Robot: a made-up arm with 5 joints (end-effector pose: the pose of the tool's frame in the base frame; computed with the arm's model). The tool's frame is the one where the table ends.
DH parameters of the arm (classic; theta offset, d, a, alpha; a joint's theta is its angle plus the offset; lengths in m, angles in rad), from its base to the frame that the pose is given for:
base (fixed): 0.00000 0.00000 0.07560 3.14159
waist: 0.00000 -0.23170 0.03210 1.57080
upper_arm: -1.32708 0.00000 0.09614 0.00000
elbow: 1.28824 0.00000 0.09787 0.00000
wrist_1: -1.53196 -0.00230 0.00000 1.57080
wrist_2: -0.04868 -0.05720 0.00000 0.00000
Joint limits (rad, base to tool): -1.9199..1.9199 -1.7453..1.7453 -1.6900..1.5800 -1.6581..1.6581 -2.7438..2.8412
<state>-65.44 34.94 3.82 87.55 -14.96</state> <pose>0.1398 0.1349 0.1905 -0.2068 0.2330 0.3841 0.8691</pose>
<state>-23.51 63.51 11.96 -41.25 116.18</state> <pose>0.2613 0.0783 0.1267 -0.3304 -0.3311 0.8221 0.3246</pose>
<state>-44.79 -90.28 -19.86 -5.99 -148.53</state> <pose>-0.0106 -0.0888 0.3963 -0.9645 -0.1365 -0.1812 0.1352</pose>
Working (the frame after each row of the table, in the pose's form):
after base (fixed): 0.0756 0.0000 0.0000 1.0000 0.0000 0.0000 0.0000
after waist: 0.0984 0.0226 0.2317 -0.6538 -0.2694 0.2694 0.6538
after upper_arm: 0.0321 -0.0432 0.2544 0.1896 -0.6812 -0.6170 0.3454
after elbow: 0.0057 -0.0694 0.3450 -0.1400 -0.6931 -0.3932 0.5877
after wrist_1: 0.0073 -0.0711 0.3450 -0.3711 0.9006 0.0861 0.2090

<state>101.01 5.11 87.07 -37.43 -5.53</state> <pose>0.0549 -0.0944 0.1780 -0.2191 -0.2090 -0.7775 0.5512</pose>
Working (the frame after each row of the table, in the pose's form):
after base (fixed): 0.0756 0.0000 0.0000 1.0000 0.0000 0.0000 0.0000
after waist: 0.0695 -0.0315 0.2317 -0.4497 0.5457 -0.5457 0.4497
after upper_arm: 0.0635 -0.0623 0.3226 -0.6829 0.1835 -0.7054 0.0497
after elbow: 0.0635 -0.0624 0.2247 0.0676 0.7039 -0.0681 0.7038
after wrist_1: 0.0612 -0.0620 0.2247 -0.2337 -0.1926 -0.7355 0.6062

